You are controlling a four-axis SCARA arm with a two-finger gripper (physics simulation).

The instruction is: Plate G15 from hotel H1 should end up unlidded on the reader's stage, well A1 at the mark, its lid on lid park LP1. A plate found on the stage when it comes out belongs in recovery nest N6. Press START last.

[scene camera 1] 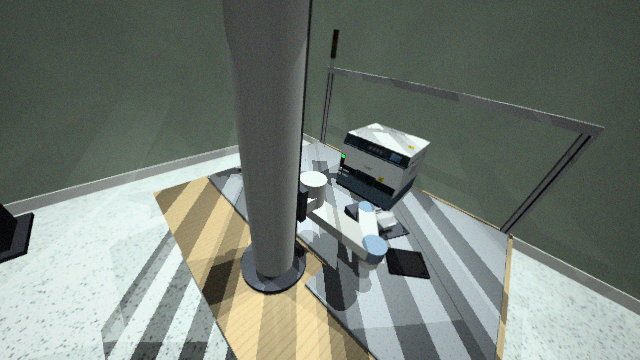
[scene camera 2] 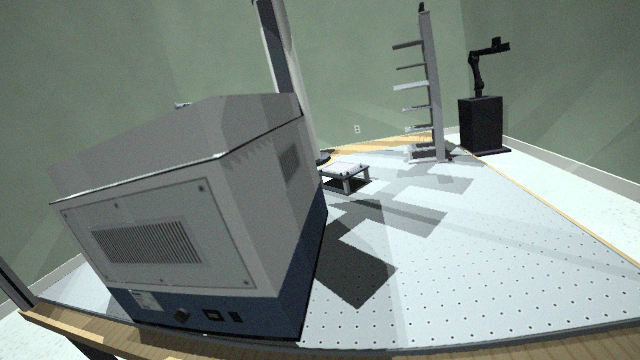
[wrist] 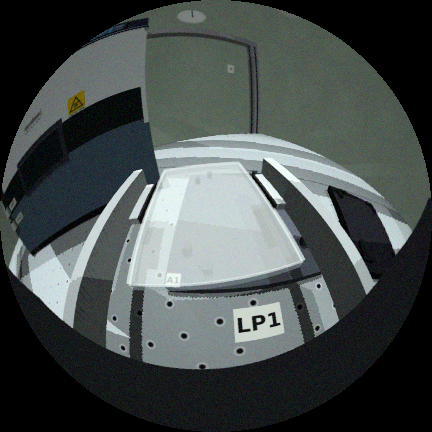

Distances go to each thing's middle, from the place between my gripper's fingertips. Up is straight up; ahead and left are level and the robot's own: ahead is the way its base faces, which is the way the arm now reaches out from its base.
I see my gripper 14 cm past the recovery nest N6 [scene camera 1: 402, 262], 18 cm to the left of it and 4 cm above it.
